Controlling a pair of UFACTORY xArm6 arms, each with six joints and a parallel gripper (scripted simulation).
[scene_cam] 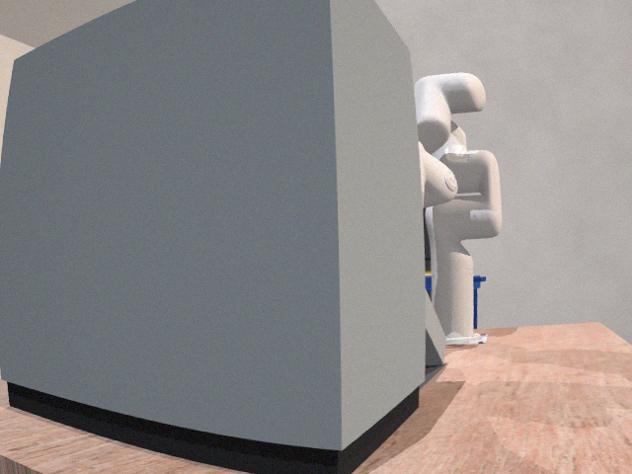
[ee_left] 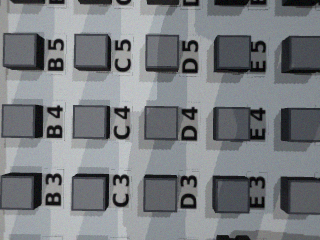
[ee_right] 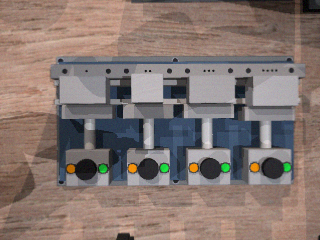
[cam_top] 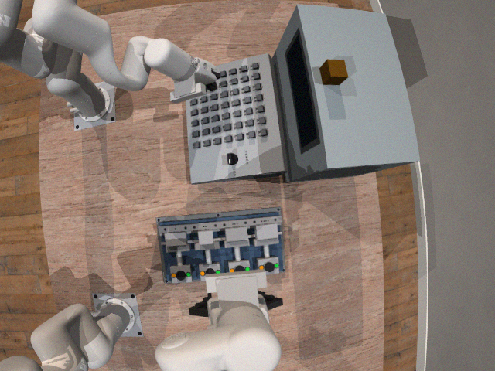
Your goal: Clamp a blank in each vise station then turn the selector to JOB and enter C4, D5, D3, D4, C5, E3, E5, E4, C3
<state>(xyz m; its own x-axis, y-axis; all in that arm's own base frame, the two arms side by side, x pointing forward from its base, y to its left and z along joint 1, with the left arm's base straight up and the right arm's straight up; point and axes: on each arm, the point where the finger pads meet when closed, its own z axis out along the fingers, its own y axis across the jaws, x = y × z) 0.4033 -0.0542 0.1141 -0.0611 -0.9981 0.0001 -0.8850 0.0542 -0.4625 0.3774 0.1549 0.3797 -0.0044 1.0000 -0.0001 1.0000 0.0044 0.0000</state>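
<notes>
Now: the key E3 10 mm ahead of my left hand, 30 mm to the right of it and 20 mm below it. Round my left hand: key D3 (40 mm ahead, 30 mm to the right); then key E4 (10 mm ahead, 70 mm to the right, 20 mm below); then key C3 (70 mm ahead, 40 mm to the right, 10 mm above).
</notes>
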